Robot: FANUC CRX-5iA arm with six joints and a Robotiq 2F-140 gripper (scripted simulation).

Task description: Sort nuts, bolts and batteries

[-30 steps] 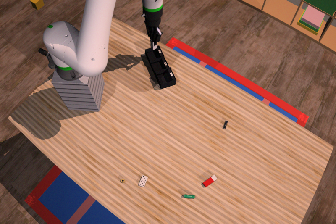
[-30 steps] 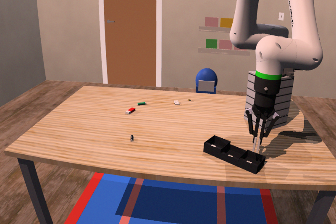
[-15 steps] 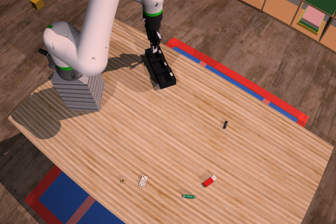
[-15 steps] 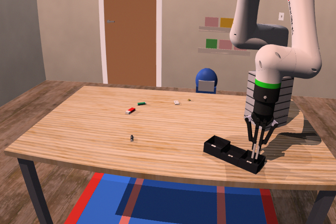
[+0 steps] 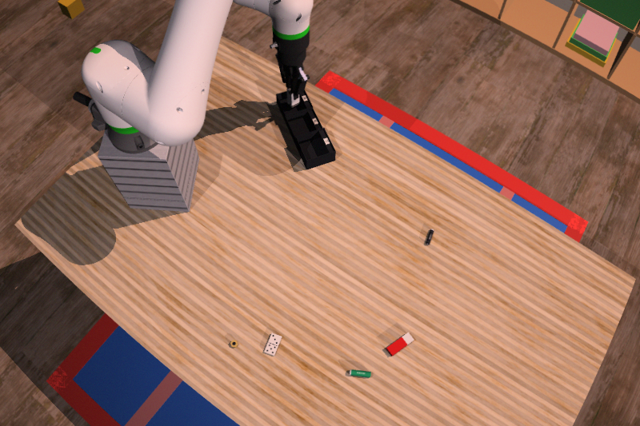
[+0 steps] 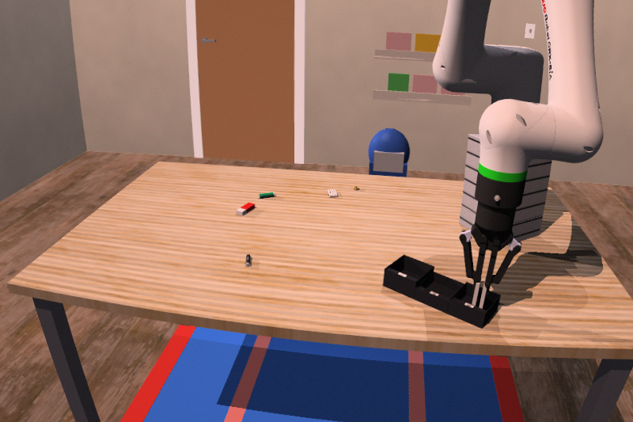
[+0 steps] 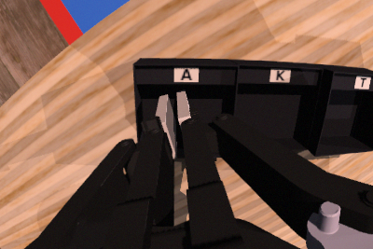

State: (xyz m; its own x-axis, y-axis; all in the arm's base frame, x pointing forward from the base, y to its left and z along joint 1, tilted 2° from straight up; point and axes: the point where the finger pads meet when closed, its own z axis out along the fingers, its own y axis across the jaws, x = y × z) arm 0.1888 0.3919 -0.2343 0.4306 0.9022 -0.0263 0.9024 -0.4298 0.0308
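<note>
The dark battery is 51 cm ahead of my hand, 21 cm to the right of it and 5 cm below it. The rest, counted from my hand: white domino (29 cm ahead, 64 cm to the right, 5 cm below); then three joined black bins (7 cm ahead, 6 cm to the right, 3 cm below); then brass nut (21 cm ahead, 68 cm to the right, 5 cm below).
</note>
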